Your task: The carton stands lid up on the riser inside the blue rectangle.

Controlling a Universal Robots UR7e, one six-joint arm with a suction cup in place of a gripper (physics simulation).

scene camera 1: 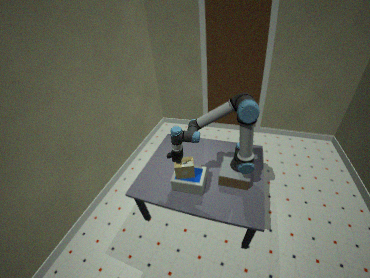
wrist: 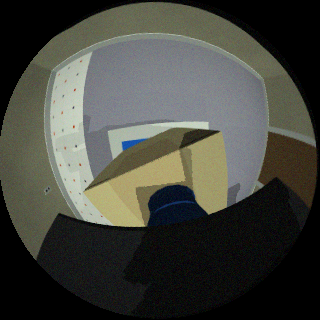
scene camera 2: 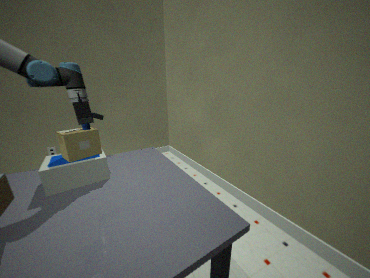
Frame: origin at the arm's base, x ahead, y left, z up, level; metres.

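Where they show: hand at its tool point: (scene camera 1: 178,163) (wrist: 168,186) (scene camera 2: 88,131).
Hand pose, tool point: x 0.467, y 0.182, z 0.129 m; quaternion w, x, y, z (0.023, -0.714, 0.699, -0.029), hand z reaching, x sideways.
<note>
Each offset is from my tool point to the centre of the thing. Level surfaces: height alone.
The tan carton @(0.007 m right, 0.045 m back, 0.051 m down) (scene camera 1: 185,171) (scene camera 2: 80,145) (wrist: 205,170) is on the white riser @(0.009 m right, 0.075 m back, 0.177 m down) (scene camera 1: 187,187) (scene camera 2: 75,176) (wrist: 115,138), close to upright. Its underside looks at or almost at the riser's top; a small gap cannot be ruled out. Blue rectangle @(0.009 m right, 0.075 m back, 0.117 m down) (scene camera 1: 198,175) (scene camera 2: 57,160) (wrist: 134,144) shows beside the carton and along its near lower edge; the far side of the footprint is hidden. A side face bears a white label, and the upper face has printed marks. My suction gripper (scene camera 1: 178,159) (scene camera 2: 86,126) (wrist: 172,195) is on, its blue cup against the carton's upper face.
The riser stands on the grey-purple table @(0.237 m down) (scene camera 1: 150,175) (scene camera 2: 150,210) (wrist: 175,75). The arm's base block (scene camera 1: 235,180) (scene camera 2: 4,194) is to the riser's right in scene camera 1. The table's edge and tiled floor lie beyond the riser in the wrist view.
</note>
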